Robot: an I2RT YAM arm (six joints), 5 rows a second.
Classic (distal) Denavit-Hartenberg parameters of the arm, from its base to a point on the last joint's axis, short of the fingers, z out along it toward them. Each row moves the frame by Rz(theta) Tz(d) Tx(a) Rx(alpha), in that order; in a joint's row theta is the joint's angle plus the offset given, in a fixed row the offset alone. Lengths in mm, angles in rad.
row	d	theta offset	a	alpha
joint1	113.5	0	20	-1.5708
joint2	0	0	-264	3.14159
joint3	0	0.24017	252.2	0
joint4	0	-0.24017	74	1.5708
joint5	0	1.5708	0	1.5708
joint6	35.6	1.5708	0	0
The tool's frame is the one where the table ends.
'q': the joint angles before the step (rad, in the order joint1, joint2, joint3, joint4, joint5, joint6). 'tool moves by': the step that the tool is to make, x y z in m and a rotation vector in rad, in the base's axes. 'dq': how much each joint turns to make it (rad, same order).
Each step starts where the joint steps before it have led.
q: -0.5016 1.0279 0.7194 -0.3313 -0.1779 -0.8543
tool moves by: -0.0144 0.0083 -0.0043 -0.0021 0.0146 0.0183
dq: 0.0002 -0.0723 -0.0428 -0.0446 -0.0091 -0.0183
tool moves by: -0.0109 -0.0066 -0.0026 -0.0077 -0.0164 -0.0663
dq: -0.0536 -0.0368 -0.0310 0.0139 0.0092 0.0091
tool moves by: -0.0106 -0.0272 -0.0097 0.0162 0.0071 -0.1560
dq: -0.1379 0.0381 -0.0198 0.0458 0.0092 0.0183
